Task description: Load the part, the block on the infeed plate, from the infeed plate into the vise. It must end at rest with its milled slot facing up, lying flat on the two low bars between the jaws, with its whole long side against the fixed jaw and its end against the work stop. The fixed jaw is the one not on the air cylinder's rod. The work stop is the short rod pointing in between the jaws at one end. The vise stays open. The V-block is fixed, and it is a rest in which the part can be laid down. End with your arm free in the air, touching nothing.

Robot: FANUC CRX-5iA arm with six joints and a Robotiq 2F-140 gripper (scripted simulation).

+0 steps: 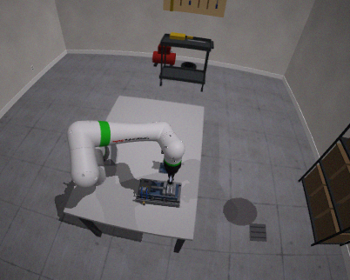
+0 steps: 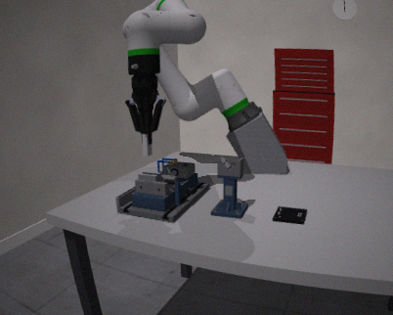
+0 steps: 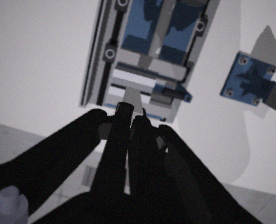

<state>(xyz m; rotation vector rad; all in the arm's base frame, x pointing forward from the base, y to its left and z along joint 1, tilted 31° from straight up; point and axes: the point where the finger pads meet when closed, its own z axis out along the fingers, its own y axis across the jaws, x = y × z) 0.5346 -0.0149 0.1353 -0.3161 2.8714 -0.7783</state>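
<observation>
Now: the part 100 mm below my hand. Also, from my hand: air cylinder rod (120 mm below, 90 mm behind, 10 mm to the left); blue work stop (140 mm below, 90 mm to the left, 20 mm behind); black infeed plate (400 mm to the left, 190 mm below, 120 mm behind).
</observation>
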